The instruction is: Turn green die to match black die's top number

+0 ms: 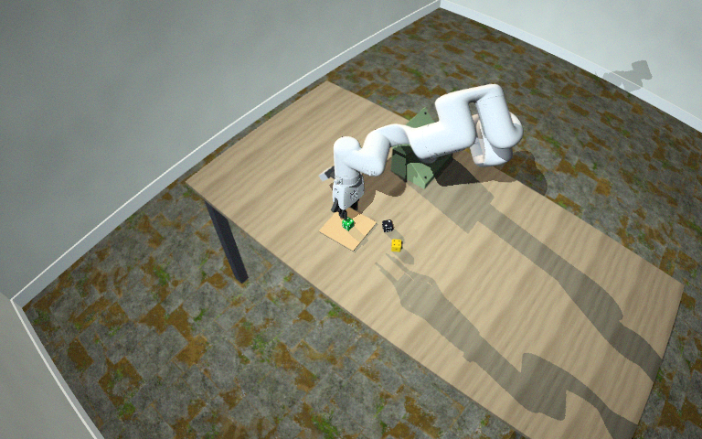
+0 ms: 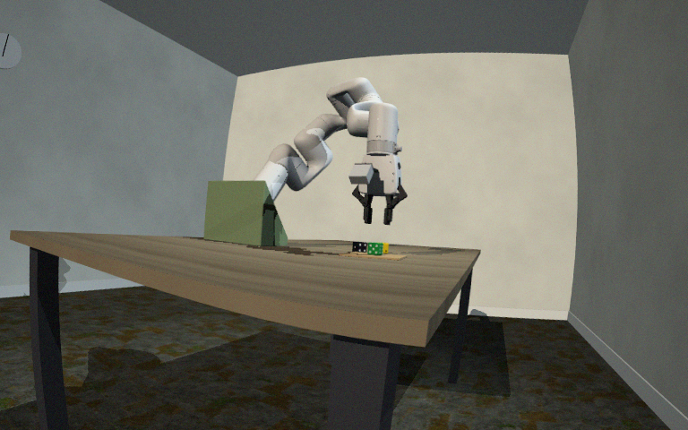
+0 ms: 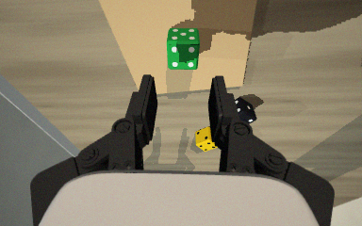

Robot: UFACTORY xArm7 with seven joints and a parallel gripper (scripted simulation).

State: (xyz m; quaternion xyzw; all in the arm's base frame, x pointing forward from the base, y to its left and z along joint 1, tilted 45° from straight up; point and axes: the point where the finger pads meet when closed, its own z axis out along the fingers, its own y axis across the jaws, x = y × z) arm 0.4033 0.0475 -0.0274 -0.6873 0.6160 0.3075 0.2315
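My hand is 80 mm above the green die. The rest, counted from my hand: black die: 100 mm to the left, 90 mm behind, 80 mm below; yellow die: 170 mm to the left, 80 mm below, 50 mm behind; tan mat: 100 mm below.
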